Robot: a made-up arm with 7 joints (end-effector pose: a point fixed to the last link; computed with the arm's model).
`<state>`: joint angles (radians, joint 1 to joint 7).
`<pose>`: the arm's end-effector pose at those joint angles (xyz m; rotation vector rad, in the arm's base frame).
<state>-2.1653 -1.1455 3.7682 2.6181 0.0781 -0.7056 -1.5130</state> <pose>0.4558 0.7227 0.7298 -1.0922 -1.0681 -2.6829</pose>
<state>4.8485 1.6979 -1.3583 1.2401 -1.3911 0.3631 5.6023</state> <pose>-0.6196 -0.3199 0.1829 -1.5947 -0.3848 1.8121</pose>
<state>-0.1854 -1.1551 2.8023 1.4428 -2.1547 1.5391 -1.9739</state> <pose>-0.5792 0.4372 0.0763 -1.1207 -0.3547 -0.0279</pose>
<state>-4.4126 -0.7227 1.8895 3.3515 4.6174 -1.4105 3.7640</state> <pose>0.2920 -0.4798 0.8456 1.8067 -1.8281 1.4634</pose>
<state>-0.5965 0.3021 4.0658 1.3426 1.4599 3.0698 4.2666</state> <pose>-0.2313 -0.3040 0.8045 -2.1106 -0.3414 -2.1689</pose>
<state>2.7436 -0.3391 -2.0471 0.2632 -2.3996 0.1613 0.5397</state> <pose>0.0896 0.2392 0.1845 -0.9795 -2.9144 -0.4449</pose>
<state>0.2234 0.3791 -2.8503 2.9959 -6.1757 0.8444 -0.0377</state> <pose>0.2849 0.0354 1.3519 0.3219 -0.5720 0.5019</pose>
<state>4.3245 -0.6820 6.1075 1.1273 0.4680 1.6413 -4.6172</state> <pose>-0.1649 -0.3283 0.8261 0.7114 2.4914 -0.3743</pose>
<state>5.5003 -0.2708 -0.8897 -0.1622 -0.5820 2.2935 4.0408</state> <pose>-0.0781 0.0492 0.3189 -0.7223 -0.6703 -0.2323</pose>
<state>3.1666 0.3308 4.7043 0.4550 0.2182 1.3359 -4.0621</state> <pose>0.0280 0.3151 0.2385 2.0962 -1.0577 0.4981</pose>
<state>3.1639 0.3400 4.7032 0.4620 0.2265 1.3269 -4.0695</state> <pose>0.0296 0.3205 0.2402 2.1110 -1.0682 0.4912</pose>
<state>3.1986 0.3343 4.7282 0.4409 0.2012 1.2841 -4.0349</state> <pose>0.0164 0.3163 0.2320 2.1529 -1.0327 0.5594</pose>
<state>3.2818 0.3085 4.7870 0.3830 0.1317 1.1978 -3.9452</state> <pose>-0.0146 0.2971 0.2124 2.2382 -0.9288 0.7139</pose>
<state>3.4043 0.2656 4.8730 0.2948 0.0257 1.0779 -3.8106</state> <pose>-0.0552 0.2597 0.1870 2.3745 -0.7476 0.9097</pose>
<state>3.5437 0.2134 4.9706 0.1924 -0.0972 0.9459 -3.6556</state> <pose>-0.0910 0.2073 0.1635 2.5436 -0.5006 1.0749</pose>
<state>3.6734 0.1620 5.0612 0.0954 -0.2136 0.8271 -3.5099</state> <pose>-0.1108 0.1509 0.1470 2.7001 -0.2300 1.1633</pose>
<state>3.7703 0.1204 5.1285 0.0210 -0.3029 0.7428 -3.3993</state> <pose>-0.1145 0.1056 0.1384 2.8029 -0.0033 1.1870</pose>
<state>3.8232 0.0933 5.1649 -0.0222 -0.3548 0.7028 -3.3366</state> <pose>-0.1108 0.0796 0.1352 2.8465 0.1296 1.1895</pose>
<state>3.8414 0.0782 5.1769 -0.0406 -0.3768 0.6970 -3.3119</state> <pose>-0.1065 0.0690 0.1345 2.8530 0.1792 1.1962</pose>
